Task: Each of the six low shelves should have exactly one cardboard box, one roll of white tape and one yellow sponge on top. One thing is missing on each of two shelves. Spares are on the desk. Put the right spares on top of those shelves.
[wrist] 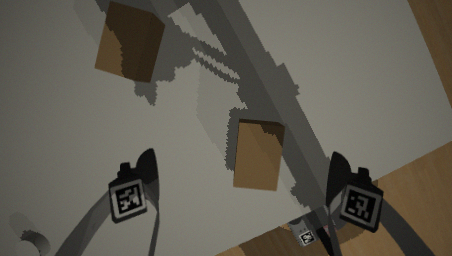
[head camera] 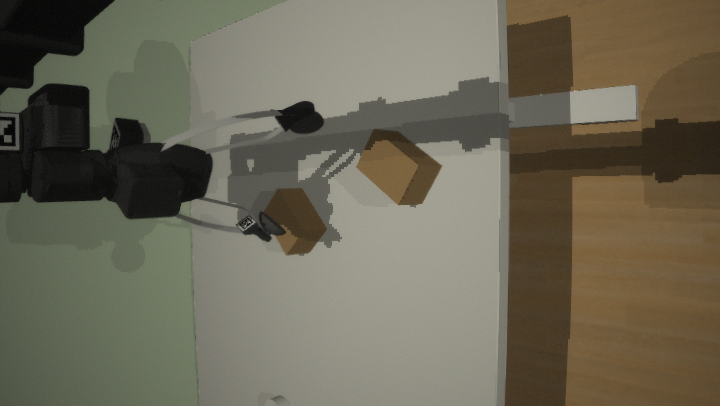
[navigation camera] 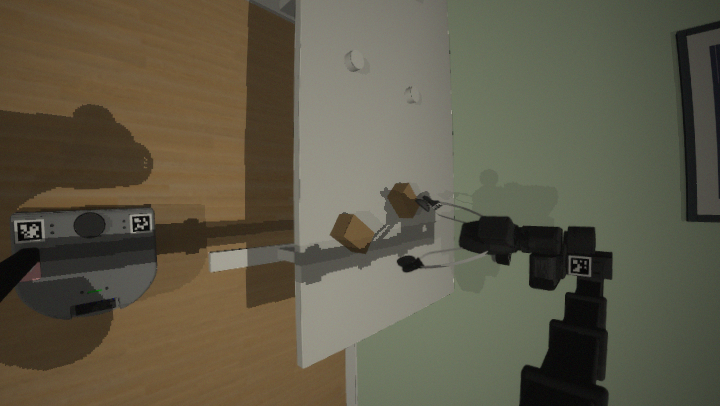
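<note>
My gripper (head camera: 286, 170) (navigation camera: 418, 233) (wrist: 240, 169) is open and empty, above the wall-side part of the white desk (head camera: 352, 322) (navigation camera: 363, 151) (wrist: 350, 50). One cardboard box (head camera: 388, 168) (navigation camera: 350, 233) (wrist: 259, 157) lies on the desk, between the spread fingers in the wrist view but lower down. A second cardboard box (head camera: 305, 216) (navigation camera: 403, 201) (wrist: 132, 42) lies nearer the wall; one fingertip overlaps it in the head view. Two white tape rolls stand apart on the desk, one wall-side (head camera: 277, 400) (navigation camera: 412, 94), one nearer the front (navigation camera: 355, 61) (wrist: 27, 248). No sponge shows.
The robot's base (navigation camera: 85, 257) (wrist: 302, 232) is on the wood floor in front of the desk. A white desk leg (head camera: 605, 103) (navigation camera: 229, 260) lies beyond the front edge. The green wall (navigation camera: 554, 100) bears a dark picture frame (navigation camera: 685, 126). The arm (navigation camera: 579, 332) runs along the wall.
</note>
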